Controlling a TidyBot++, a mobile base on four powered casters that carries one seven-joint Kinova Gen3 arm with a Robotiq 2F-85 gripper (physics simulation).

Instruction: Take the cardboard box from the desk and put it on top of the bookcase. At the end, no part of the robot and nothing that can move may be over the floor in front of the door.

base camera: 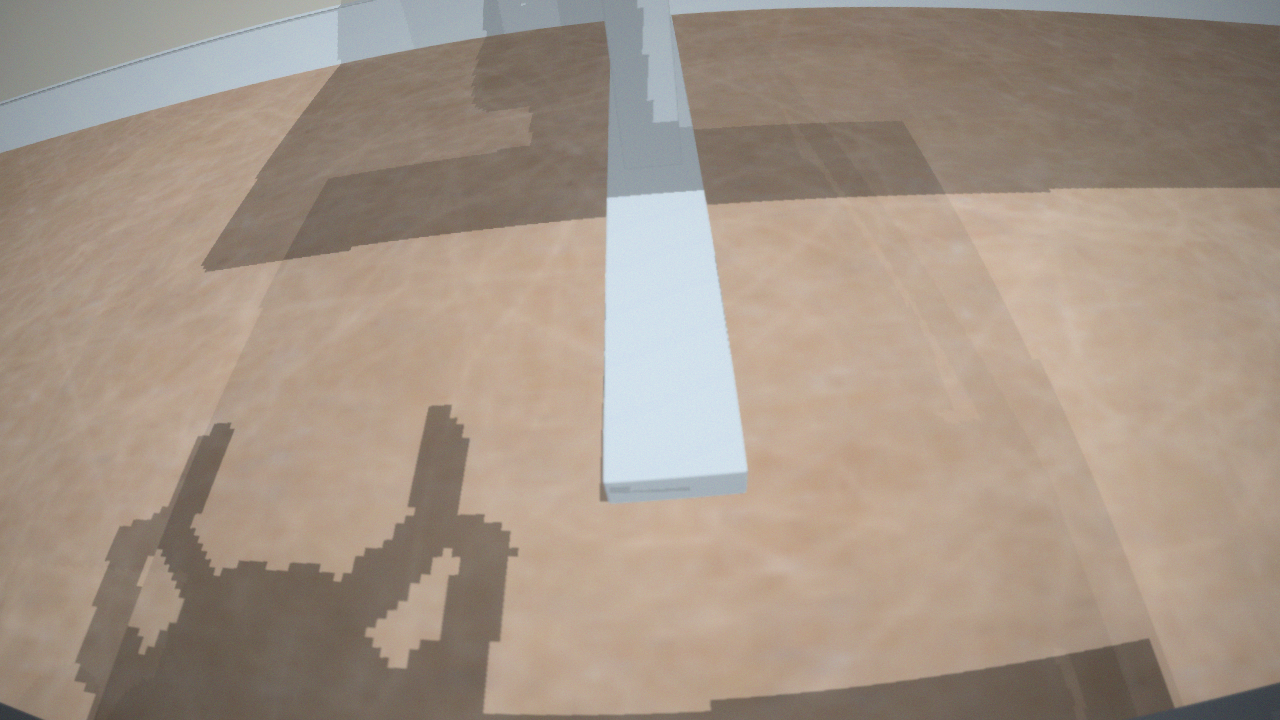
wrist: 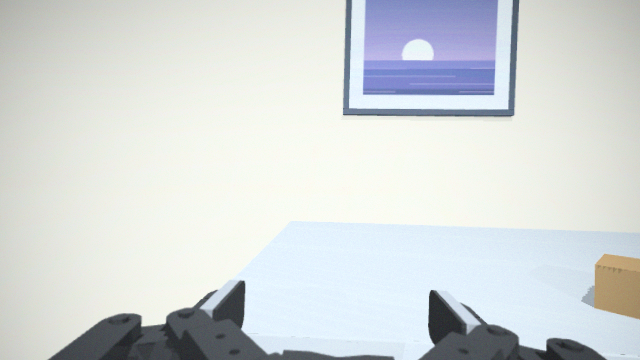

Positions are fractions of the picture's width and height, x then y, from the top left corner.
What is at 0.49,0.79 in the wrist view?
A white desk.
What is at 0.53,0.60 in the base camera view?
A white desk.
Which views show my gripper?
The wrist view only.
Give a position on a framed picture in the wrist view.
0.62,0.18
